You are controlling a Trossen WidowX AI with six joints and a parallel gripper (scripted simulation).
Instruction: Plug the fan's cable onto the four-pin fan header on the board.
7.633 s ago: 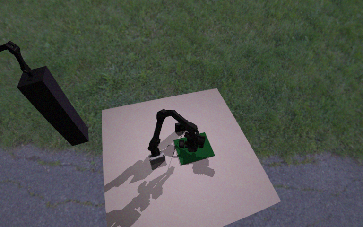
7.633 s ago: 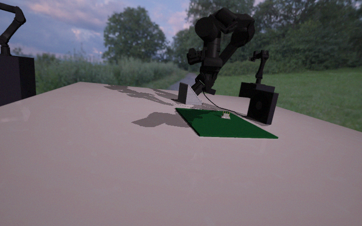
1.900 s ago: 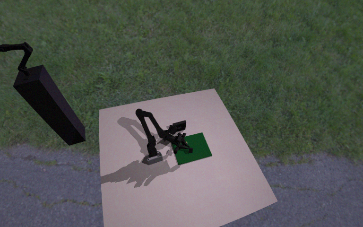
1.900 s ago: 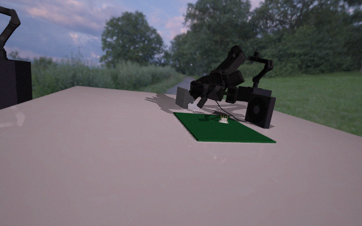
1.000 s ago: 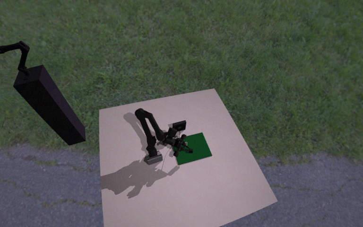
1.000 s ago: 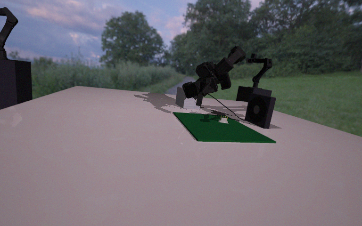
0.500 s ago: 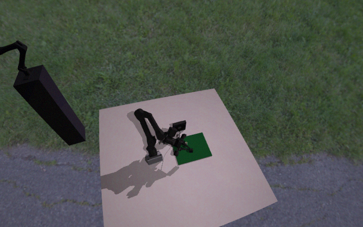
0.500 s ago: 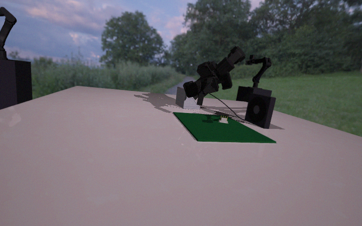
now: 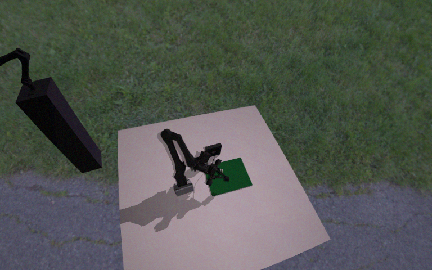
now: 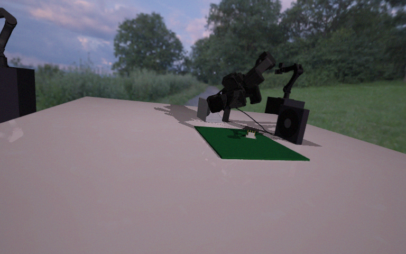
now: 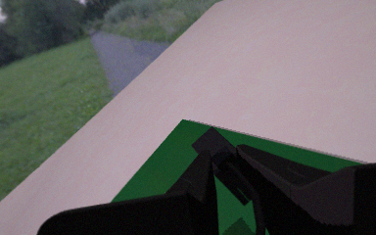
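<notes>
Now: the green board 50 mm ahead of my gripper tip, 40 mm to the left of it and 110 mm below it. From my gripper tip the other things lie so: black fan 10 mm ahead, 250 mm to the left, 30 mm below; pale fan header 20 mm ahead, 90 mm to the left, 90 mm below; black fan plug 10 mm ahead, 10 mm to the right, 20 mm below.
</notes>
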